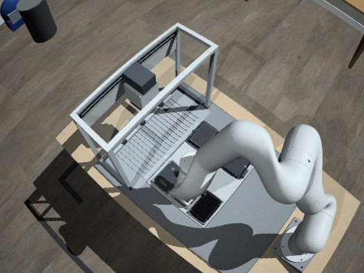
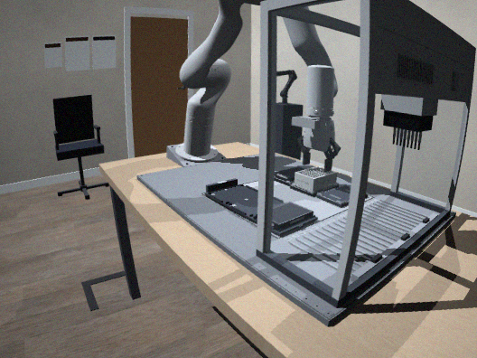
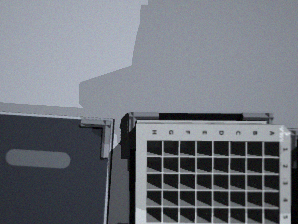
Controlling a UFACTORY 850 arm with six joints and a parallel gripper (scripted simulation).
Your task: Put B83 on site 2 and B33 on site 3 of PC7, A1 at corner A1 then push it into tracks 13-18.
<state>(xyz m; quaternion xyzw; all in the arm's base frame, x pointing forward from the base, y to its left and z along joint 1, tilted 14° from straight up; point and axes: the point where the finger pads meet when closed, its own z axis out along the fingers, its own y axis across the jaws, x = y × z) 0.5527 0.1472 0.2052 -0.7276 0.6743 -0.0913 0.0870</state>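
Now: hand 70 mm above the nest S2. Round my hand: plate carrier PC7: 30 mm ahead, 260 mm to the right, 60 mm below; black plate B38: 110 mm behind, 60 mm below; nest S3: 110 mm ahead, 10 mm to the left, 70 mm below.
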